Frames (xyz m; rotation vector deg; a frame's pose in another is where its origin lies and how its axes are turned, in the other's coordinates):
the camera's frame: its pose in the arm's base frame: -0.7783 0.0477 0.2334 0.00 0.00 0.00
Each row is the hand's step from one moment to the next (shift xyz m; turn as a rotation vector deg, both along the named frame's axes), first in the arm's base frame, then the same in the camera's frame.
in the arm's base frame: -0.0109 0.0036 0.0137 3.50 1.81 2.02
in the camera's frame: -0.0109 0.0036 0.0137 3.50 1.81 2.02
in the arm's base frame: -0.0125 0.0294 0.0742 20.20 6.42 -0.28
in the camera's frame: -0.0125 0.0294 0.0742 20.20 6.42 -0.28
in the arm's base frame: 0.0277 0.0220 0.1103 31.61 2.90 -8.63
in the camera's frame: 0.0277 0.0220 0.1103 31.61 2.90 -8.63
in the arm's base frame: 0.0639 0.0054 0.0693 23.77 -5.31 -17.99
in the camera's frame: 0.0639 0.0054 0.0693 23.77 -5.31 -17.99
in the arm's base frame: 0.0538 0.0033 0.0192 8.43 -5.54 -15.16
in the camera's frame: 0.0538 0.0033 0.0192 8.43 -5.54 -15.16
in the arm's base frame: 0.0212 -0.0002 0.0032 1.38 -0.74 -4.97
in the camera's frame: 0.0212 -0.0002 0.0032 1.38 -0.74 -4.97
